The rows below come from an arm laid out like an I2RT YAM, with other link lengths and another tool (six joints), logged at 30 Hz.
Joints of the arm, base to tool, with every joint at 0 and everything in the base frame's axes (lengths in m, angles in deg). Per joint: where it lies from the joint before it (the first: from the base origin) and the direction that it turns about. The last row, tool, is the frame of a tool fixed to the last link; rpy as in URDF.
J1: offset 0 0 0.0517 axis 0 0 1
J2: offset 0.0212 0.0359 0.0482 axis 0 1 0
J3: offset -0.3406 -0.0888 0 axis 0 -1 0
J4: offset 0.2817 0.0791 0.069 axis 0 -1 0
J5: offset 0.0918 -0.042 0.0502 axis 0 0 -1
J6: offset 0.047 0 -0.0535 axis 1 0 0
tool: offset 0.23 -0.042 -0.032 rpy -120 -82.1 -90
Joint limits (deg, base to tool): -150..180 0..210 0..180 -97..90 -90..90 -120..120
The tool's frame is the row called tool.
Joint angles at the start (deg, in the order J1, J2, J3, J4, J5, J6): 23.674 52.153 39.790 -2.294 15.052 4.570
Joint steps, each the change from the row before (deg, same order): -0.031 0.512 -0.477 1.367 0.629 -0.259; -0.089 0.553 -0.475 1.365 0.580 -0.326; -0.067 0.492 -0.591 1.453 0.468 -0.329; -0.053 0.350 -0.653 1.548 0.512 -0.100; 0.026 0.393 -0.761 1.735 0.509 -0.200; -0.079 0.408 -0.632 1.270 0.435 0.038; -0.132 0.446 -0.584 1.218 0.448 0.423; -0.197 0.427 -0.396 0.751 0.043 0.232
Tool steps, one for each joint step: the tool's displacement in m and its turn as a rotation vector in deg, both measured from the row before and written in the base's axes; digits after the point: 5 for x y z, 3 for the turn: 0.00317 -0.00211 -0.00050 -0.241 -0.443 -0.578; 0.00322 -0.00236 -0.00078 -0.309 -0.405 -0.575; 0.00288 -0.00178 -0.00117 -0.273 -0.420 -0.447; 0.00240 -0.00193 -0.00042 0.012 -0.557 -0.529; 0.00243 -0.00130 -0.00077 -0.066 -0.597 -0.428; 0.00183 -0.00192 -0.00236 0.043 -0.245 -0.512; 0.00179 -0.00220 -0.00270 0.401 -0.177 -0.654; 0.00147 -0.00109 -0.00326 0.190 0.079 -0.285
